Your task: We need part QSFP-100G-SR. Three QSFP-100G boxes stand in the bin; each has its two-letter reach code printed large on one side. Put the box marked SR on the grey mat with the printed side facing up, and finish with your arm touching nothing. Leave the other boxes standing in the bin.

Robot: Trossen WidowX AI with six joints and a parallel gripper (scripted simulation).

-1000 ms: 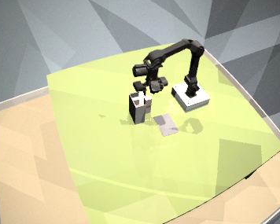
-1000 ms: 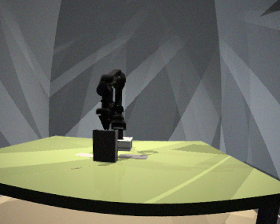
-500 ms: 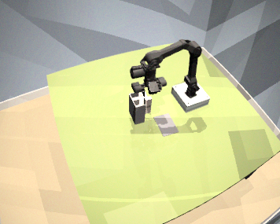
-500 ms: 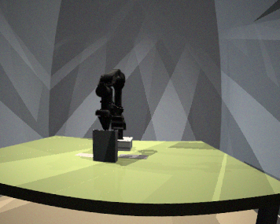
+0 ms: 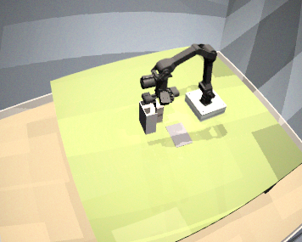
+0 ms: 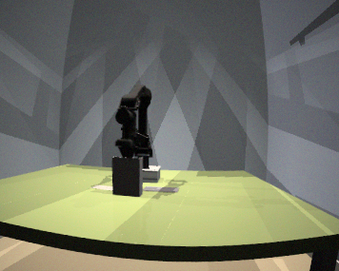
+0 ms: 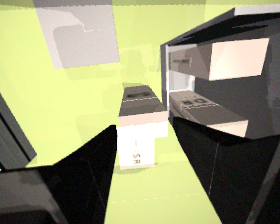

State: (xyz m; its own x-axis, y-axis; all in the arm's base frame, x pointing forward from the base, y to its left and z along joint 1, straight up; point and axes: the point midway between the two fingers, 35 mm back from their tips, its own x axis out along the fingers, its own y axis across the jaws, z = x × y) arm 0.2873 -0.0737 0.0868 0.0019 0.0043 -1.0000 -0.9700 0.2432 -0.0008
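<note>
The grey mat lies 140 mm to the left of my gripper tip, 120 mm below it and 40 mm behind it. Also, from my gripper tip: white card (120 mm below, 110 mm to the right, 40 mm behind).
</note>
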